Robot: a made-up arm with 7 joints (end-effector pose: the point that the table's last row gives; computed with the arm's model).
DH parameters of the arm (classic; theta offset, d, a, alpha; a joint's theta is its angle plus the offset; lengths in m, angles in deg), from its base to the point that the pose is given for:
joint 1: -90 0.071 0.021 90
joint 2: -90 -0.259 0.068 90
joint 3: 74.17 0 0.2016 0
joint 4: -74.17 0.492 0.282 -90
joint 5: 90 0.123 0.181 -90
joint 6: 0 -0.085 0.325 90
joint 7: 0 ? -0.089 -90
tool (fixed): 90 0.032 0 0
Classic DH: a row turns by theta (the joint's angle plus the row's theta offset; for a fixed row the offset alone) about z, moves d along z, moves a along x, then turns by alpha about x.
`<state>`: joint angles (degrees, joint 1 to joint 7).
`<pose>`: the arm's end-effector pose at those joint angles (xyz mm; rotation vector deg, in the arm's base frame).
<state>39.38 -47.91 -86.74 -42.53 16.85 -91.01 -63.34</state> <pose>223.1 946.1 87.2 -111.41 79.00 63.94</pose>
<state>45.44 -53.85 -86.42 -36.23 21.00 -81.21 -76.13</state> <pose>72.2 973.8 52.1 -112.94 87.96 62.71</pose>
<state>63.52 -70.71 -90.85 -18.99 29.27 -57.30 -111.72</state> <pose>-346.3 868.7 49.7 -129.92 89.39 44.03</pose>
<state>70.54 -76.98 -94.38 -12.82 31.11 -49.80 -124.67</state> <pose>-456.3 785.4 74.6 -134.78 81.23 36.22</pose>
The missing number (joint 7, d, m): 0.099
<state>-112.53 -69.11 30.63 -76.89 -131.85 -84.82 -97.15</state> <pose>718.1 -281.9 378.3 -99.02 36.57 -70.28</pose>
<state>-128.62 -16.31 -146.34 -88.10 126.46 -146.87 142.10</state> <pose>-89.1 -339.9 394.6 75.21 -127.77 7.86</pose>
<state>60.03 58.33 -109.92 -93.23 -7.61 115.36 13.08</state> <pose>-126.0 200.0 -177.0 32.53 100.09 33.08</pose>
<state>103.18 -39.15 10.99 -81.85 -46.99 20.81 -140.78</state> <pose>-486.7 659.8 -162.7 -64.37 -63.18 -31.94</pose>
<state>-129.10 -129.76 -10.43 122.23 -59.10 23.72 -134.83</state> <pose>176.2 710.0 120.7 -83.98 -20.27 -63.95</pose>
